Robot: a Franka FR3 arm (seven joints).
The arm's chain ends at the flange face. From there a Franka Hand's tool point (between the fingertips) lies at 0.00 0.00 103.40 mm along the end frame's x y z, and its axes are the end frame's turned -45 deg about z.
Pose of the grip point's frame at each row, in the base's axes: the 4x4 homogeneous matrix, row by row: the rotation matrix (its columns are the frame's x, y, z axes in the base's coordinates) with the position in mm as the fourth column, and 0 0 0 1 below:
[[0.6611, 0.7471, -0.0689, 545.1], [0.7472, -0.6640, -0.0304, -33.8], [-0.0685, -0.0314, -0.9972, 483.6], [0, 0, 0, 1]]
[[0.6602, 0.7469, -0.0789, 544.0], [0.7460, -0.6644, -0.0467, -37.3], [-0.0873, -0.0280, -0.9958, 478.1], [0, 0, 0, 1]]
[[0.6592, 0.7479, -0.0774, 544.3], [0.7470, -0.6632, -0.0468, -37.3], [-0.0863, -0.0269, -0.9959, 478.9], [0, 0, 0, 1]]
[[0.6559, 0.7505, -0.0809, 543.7], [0.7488, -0.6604, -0.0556, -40.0], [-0.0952, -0.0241, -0.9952, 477.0], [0, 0, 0, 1]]
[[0.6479, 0.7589, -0.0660, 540.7], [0.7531, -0.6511, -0.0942, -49.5], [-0.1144, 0.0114, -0.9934, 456.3], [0, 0, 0, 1]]
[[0.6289, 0.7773, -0.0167, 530.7], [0.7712, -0.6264, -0.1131, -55.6], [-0.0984, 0.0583, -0.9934, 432.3], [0, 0, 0, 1]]
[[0.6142, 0.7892, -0.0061, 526.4], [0.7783, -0.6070, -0.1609, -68.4], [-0.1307, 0.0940, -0.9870, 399.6], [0, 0, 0, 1]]
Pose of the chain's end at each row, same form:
[[0.9957, 0.0608, -0.0689, 552.2], [0.0588, -0.9979, -0.0304, -30.7], [-0.0706, 0.0262, -0.9972, 586.7], [0, 0, 0, 1]]
[[0.9950, 0.0613, -0.0789, 552.2], [0.0577, -0.9973, -0.0467, -32.5], [-0.0815, 0.0419, -0.9958, 581.1], [0, 0, 0, 1]]
[[0.9950, 0.0627, -0.0774, 552.3], [0.0593, -0.9972, -0.0468, -32.5], [-0.0800, 0.0420, -0.9959, 581.9], [0, 0, 0, 1]]
[[0.9945, 0.0669, -0.0809, 552.1], [0.0625, -0.9965, -0.0556, -34.3], [-0.0844, 0.0503, -0.9952, 579.9], [0, 0, 0, 1]]
[[0.9948, 0.0785, -0.0660, 547.5], [0.0721, -0.9929, -0.0942, -39.8], [-0.0728, 0.0890, -0.9934, 559.0], [0, 0, 0, 1]]
[[0.9943, 0.1049, -0.0167, 532.4], [0.1024, -0.9883, -0.1131, -43.9], [-0.0284, 0.1108, -0.9934, 535.0], [0, 0, 0, 1]]
[[0.9924, 0.1237, -0.0061, 527.0], [0.1211, -0.9796, -0.1609, -51.8], [-0.0260, 0.1589, -0.9870, 501.7], [0, 0, 0, 1]]

